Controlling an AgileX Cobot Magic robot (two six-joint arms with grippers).
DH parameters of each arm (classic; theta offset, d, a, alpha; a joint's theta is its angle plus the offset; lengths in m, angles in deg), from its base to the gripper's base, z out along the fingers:
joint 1: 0 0.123 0 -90
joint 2: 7.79 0 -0.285 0
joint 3: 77.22 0 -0.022 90
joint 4: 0 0.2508 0 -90
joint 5: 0 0 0.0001 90
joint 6: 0 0.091 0 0
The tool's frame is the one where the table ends.
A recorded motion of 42 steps. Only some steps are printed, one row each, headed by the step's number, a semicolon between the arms.
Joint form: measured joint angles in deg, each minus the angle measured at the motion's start. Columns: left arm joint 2, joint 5, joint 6, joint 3, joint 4, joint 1; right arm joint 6, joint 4, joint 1, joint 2, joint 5, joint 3.
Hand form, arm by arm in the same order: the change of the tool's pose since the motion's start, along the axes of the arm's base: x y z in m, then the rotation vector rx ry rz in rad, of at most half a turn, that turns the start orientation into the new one. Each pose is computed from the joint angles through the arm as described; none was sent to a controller.
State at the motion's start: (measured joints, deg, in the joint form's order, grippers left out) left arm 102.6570 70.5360 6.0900 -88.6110 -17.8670 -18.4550; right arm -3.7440 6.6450 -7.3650 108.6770 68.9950 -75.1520
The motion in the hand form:
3: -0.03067 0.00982 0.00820 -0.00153 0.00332 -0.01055; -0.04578 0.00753 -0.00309 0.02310 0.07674 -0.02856
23: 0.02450 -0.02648 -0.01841 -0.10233 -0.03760 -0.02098; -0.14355 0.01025 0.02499 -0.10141 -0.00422 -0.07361
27: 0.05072 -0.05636 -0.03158 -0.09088 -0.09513 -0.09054; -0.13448 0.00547 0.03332 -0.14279 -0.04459 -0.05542
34: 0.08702 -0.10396 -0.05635 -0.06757 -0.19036 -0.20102; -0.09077 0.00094 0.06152 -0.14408 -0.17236 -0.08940
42: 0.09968 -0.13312 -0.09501 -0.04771 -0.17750 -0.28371; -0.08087 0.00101 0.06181 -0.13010 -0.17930 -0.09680
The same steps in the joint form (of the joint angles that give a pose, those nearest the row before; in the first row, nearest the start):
3: -6.65 0.00 0.69 7.00 -0.27 0.00; 1.10 1.09 0.00 -6.80 -0.06 11.27
23: 6.06 -5.70 3.01 -3.71 -5.95 -1.49; 6.83 -5.55 0.00 -29.89 -2.32 30.79
27: 13.66 -7.04 4.38 -12.59 -4.48 -4.31; 6.85 -8.00 0.00 -29.49 -2.66 28.27
34: 26.48 -7.48 6.36 -29.07 -1.46 -8.27; 7.97 -7.25 0.00 -24.93 -3.32 16.99
42: 35.75 -6.01 8.32 -38.02 -0.83 -10.58; 7.98 -6.32 0.00 -23.11 -3.52 15.01

